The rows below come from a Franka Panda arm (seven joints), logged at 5 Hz.
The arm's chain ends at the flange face. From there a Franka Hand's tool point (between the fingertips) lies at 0.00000 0.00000 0.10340 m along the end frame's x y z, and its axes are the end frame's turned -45 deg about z.
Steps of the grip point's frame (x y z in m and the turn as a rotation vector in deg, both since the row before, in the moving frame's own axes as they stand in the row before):
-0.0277 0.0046 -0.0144 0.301 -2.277 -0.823
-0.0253 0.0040 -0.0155 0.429 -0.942 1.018
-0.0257 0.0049 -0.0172 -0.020 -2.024 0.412
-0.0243 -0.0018 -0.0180 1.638 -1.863 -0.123
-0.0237 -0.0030 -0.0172 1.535 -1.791 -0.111
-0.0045 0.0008 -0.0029 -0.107 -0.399 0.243
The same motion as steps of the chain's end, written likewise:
-0.0131 0.0203 -0.0143 -1.397 -1.823 -0.823
-0.0133 0.0201 -0.0155 -0.363 -0.969 1.018
-0.0121 0.0190 -0.0171 -1.445 -1.417 0.412
-0.0140 0.0156 -0.0179 -0.159 -2.476 -0.123
-0.0146 0.0143 -0.0171 -0.181 -2.352 -0.111
-0.0022 0.0031 -0.0029 -0.358 -0.206 0.243

